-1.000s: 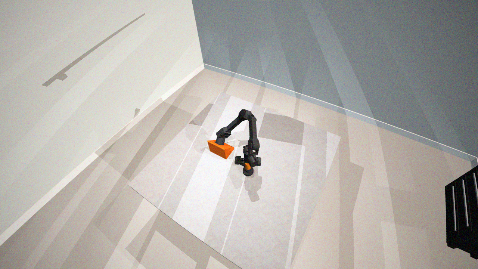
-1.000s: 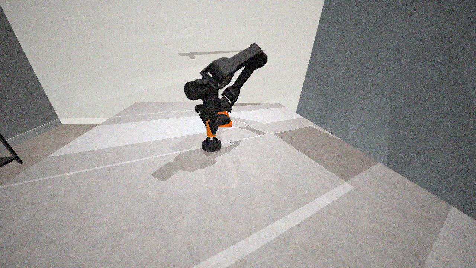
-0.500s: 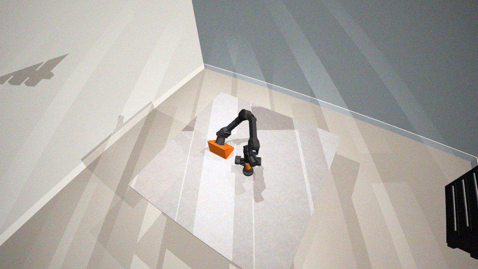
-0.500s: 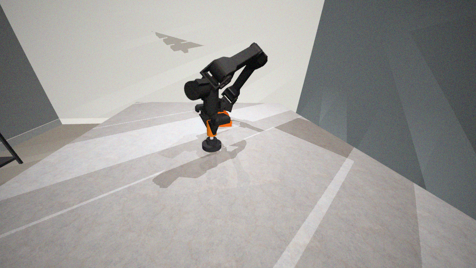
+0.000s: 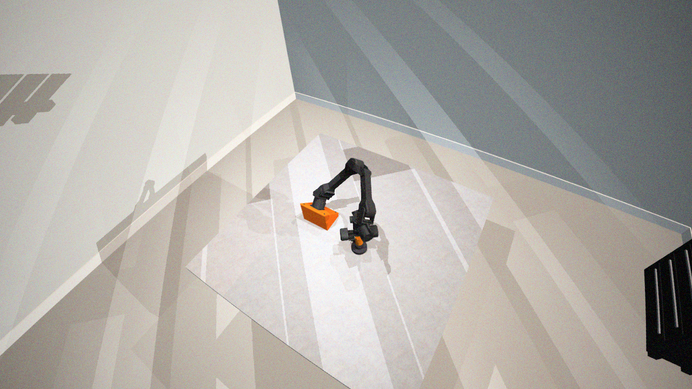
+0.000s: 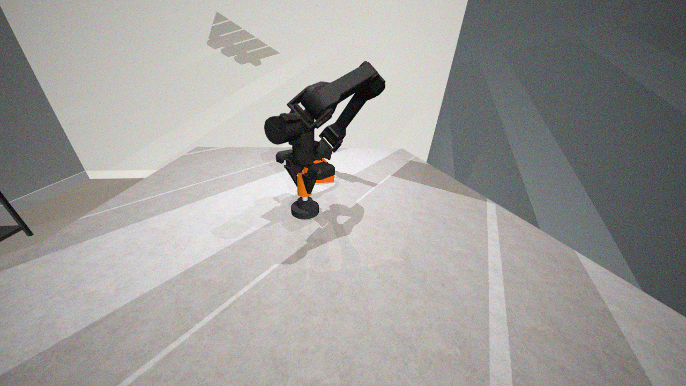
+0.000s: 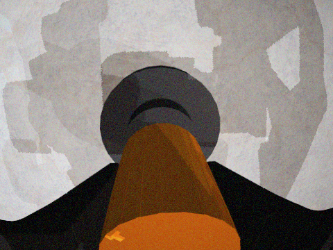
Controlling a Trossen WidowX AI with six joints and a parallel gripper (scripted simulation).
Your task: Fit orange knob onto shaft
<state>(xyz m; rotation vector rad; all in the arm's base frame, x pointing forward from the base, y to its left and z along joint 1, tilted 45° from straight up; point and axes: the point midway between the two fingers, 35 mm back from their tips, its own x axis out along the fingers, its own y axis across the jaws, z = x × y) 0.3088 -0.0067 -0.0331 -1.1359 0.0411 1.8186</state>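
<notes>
My gripper tip is now 30 mm below the orange knob. From my gripper tip the other things lie so: round dark pedestal: 40 mm below.
</notes>
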